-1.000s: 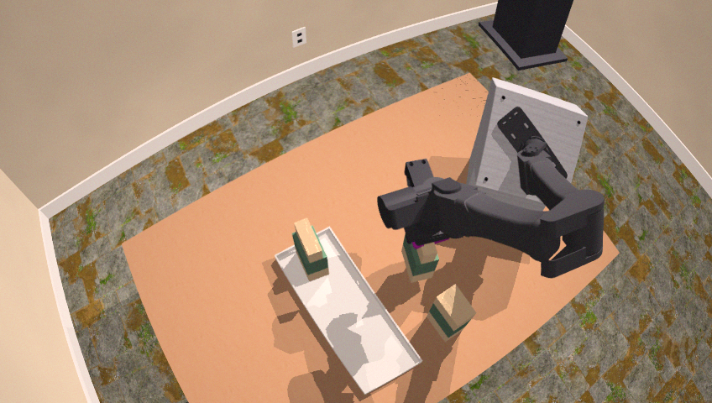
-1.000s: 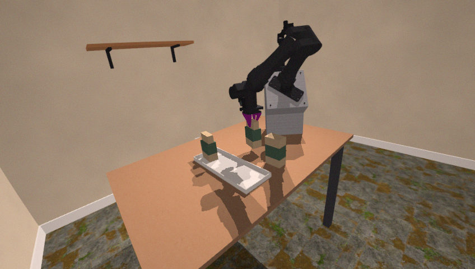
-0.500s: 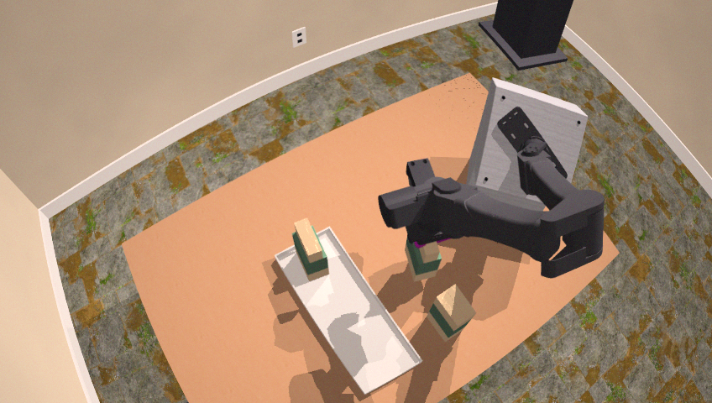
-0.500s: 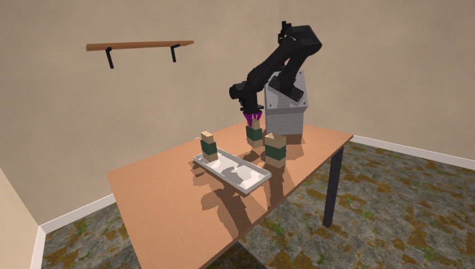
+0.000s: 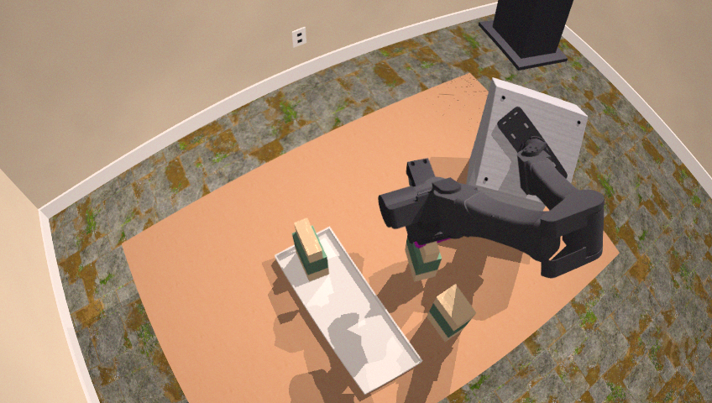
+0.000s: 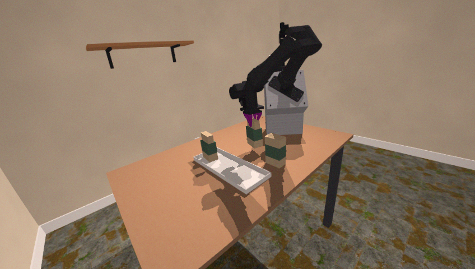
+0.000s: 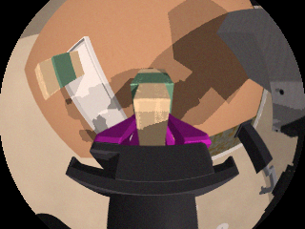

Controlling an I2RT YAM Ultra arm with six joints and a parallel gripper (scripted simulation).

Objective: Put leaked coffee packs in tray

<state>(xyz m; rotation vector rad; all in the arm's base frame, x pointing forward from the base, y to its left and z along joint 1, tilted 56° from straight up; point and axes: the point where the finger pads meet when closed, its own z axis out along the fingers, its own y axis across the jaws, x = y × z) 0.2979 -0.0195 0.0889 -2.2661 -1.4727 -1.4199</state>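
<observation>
Right now my hand is 19 cm short of the white tray, 16 cm above it and 3 cm to the right of it.
</observation>
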